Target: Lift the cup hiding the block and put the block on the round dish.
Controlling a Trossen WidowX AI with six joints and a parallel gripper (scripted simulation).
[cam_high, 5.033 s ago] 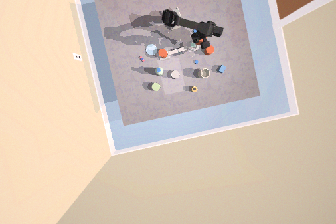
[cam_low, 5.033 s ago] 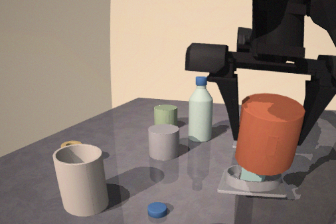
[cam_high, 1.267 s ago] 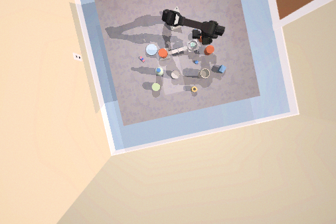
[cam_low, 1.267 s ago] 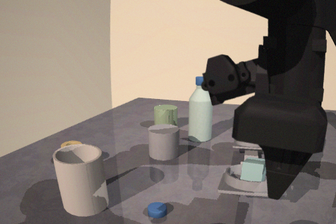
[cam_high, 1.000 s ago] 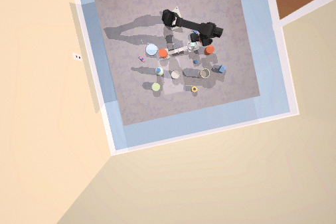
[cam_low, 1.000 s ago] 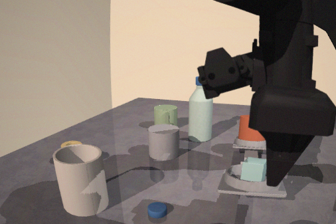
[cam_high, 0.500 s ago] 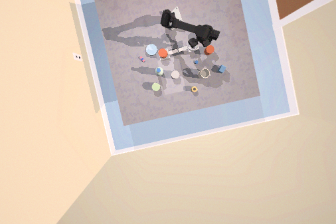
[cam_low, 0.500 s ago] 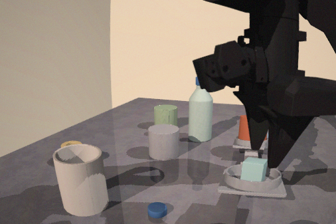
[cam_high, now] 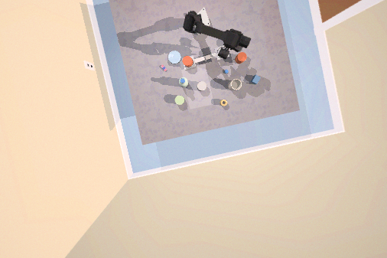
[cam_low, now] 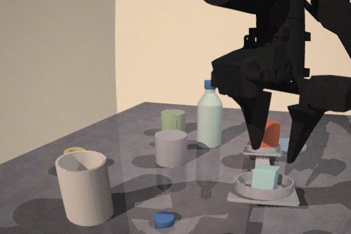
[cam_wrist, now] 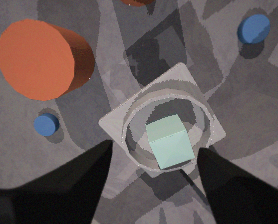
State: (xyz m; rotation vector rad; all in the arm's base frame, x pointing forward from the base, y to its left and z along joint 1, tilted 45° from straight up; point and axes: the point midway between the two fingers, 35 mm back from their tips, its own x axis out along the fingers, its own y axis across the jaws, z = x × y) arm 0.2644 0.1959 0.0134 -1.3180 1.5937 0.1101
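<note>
The pale teal block lies 2 cm to the right of my gripper tip and 4 cm below it. Also, from my gripper tip: beige cup: 26 cm ahead, 3 cm to the left, 9 cm below; balance beam: 1 cm ahead, 14 cm to the right, 9 cm below; orange cup: 1 cm ahead, 30 cm to the right, 7 cm below.
</note>
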